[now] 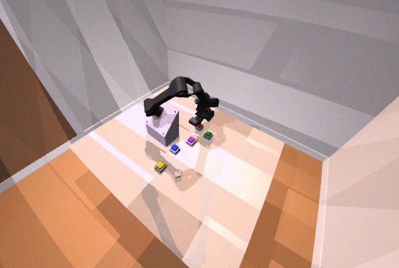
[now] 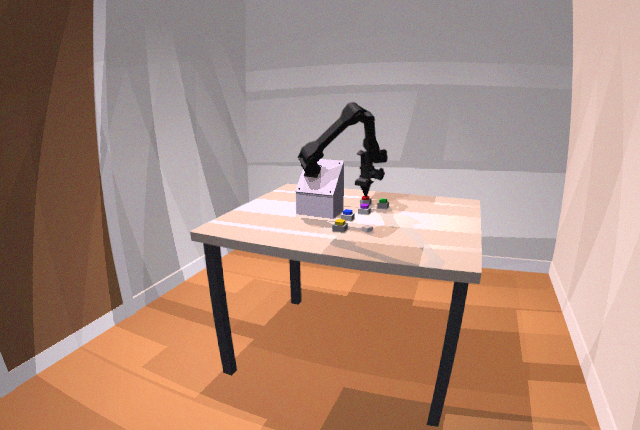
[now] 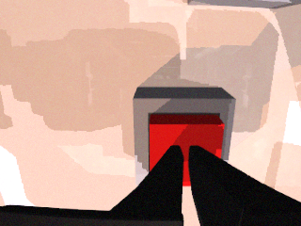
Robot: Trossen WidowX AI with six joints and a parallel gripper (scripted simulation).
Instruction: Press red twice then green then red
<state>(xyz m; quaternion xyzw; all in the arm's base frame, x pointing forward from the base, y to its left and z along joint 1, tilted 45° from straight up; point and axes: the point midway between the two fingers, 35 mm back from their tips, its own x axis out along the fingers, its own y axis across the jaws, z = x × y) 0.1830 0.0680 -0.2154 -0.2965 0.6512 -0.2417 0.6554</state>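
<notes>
Right now the red button is 10 mm below my gripper tip. Also, from my gripper tip: purple button (140 mm to the right, 40 mm ahead, 10 mm below); blue button (250 mm to the right, 10 mm below, 10 mm ahead); green button (90 mm ahead, 20 mm to the right, 10 mm below).
</notes>
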